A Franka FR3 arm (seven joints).
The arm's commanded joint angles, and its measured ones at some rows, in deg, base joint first. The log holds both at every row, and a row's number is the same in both.
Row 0, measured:
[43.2, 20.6, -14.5, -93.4, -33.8, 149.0, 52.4]
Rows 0 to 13, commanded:
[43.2, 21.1, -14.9, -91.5, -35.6, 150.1, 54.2]
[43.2, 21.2, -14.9, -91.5, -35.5, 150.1, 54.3]
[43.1, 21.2, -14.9, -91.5, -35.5, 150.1, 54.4]
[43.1, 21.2, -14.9, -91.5, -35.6, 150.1, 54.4]
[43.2, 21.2, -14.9, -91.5, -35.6, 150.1, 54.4]
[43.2, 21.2, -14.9, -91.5, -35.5, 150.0, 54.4]
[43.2, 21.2, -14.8, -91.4, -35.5, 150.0, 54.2]
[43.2, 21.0, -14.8, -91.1, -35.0, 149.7, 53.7]
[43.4, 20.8, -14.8, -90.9, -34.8, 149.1, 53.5]
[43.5, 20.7, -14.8, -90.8, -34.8, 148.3, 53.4]
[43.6, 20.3, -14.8, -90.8, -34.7, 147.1, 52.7]
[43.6, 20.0, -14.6, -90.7, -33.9, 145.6, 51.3]
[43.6, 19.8, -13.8, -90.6, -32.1, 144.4, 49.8]
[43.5, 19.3, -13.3, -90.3, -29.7, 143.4, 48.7]
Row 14, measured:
[43.3, 20.3, -14.5, -91.5, -33.8, 147.5, 52.0]
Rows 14 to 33, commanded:
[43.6, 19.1, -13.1, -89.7, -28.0, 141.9, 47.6]
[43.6, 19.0, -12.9, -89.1, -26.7, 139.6, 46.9]
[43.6, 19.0, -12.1, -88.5, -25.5, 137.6, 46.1]
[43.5, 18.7, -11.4, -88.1, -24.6, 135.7, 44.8]
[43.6, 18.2, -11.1, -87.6, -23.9, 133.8, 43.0]
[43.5, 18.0, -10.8, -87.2, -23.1, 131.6, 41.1]
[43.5, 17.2, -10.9, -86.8, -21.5, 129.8, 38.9]
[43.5, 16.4, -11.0, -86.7, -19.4, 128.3, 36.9]
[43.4, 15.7, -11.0, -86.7, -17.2, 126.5, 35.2]
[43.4, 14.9, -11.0, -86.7, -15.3, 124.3, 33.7]
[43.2, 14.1, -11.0, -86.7, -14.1, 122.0, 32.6]
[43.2, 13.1, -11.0, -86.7, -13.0, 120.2, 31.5]
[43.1, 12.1, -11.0, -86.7, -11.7, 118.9, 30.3]
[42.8, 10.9, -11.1, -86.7, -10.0, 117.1, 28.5]
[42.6, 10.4, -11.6, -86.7, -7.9, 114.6, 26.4]
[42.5, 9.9, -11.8, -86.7, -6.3, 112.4, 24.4]
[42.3, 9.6, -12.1, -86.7, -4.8, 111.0, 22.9]
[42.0, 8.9, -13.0, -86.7, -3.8, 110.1, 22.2]
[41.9, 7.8, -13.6, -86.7, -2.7, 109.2, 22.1]
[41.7, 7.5, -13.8, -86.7, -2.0, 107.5, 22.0]
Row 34, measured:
[42.9, 9.6, -13.2, -86.5, -5.7, 111.4, 24.4]
